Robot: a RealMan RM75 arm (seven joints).
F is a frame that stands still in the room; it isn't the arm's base.
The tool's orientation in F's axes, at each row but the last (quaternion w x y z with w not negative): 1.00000 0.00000 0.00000 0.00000; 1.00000 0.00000 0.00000 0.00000; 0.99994 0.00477 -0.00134 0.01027; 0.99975 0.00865 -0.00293 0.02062; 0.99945 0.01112 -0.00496 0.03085; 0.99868 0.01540 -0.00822 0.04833; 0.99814 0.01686 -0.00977 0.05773; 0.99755 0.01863 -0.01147 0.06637; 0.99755 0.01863 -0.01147 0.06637; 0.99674 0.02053 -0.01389 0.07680; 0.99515 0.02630 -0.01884 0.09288; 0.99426 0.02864 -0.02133 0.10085; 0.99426 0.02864 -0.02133 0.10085
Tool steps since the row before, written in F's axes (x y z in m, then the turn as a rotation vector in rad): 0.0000 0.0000 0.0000 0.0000 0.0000 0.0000; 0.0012 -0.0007 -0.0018 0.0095 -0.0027 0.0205; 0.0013 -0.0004 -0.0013 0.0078 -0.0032 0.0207; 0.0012 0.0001 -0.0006 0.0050 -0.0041 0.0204; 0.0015 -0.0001 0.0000 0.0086 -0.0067 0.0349; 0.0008 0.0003 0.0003 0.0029 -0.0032 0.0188; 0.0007 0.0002 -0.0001 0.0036 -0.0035 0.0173; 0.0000 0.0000 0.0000 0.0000 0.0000 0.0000; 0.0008 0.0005 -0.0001 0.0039 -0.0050 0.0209; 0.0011 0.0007 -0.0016 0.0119 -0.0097 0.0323; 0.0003 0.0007 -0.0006 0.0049 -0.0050 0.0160; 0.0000 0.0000 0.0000 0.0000 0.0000 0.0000; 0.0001 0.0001 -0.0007 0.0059 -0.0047 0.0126
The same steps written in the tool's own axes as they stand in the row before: 0.0000 0.0000 0.0000 0.0000 0.0000 0.0000; 0.0012 -0.0007 -0.0018 0.0095 -0.0027 0.0205; 0.0013 -0.0004 -0.0013 0.0078 -0.0032 0.0207; 0.0012 0.0000 -0.0006 0.0050 -0.0040 0.0204; 0.0015 -0.0002 0.0000 0.0085 -0.0065 0.0350; 0.0008 0.0002 0.0003 0.0029 -0.0029 0.0188; 0.0007 0.0001 -0.0001 0.0035 -0.0033 0.0173; 0.0000 0.0000 0.0000 0.0000 0.0000 0.0000; 0.0009 0.0004 -0.0001 0.0037 -0.0047 0.0210; 0.0011 0.0005 -0.0017 0.0113 -0.0102 0.0324; 0.0004 0.0006 -0.0006 0.0046 -0.0050 0.0161; 0.0000 0.0000 0.0000 0.0000 0.0000 0.0000; 0.0001 0.0000 -0.0007 0.0054 -0.0051 0.0126
